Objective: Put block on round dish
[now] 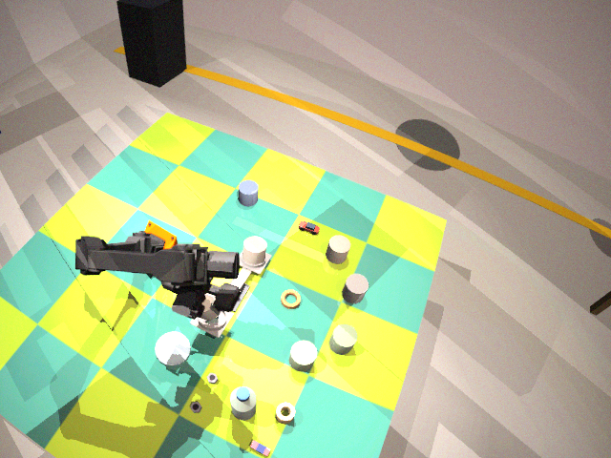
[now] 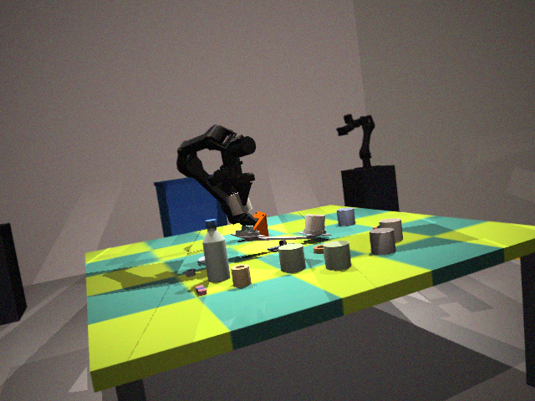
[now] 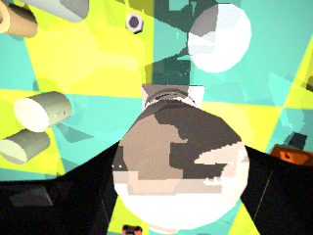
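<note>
The dark grey-green block lies 10 mm to the left of my gripper tip and 80 mm below it. From my gripper tip the other things lie so: round dish (70 mm behind, 100 mm to the right, 170 mm below); then balance beam (140 mm to the left, 130 mm below); then toy car (80 mm ahead, 490 mm to the left, 160 mm below).
</note>
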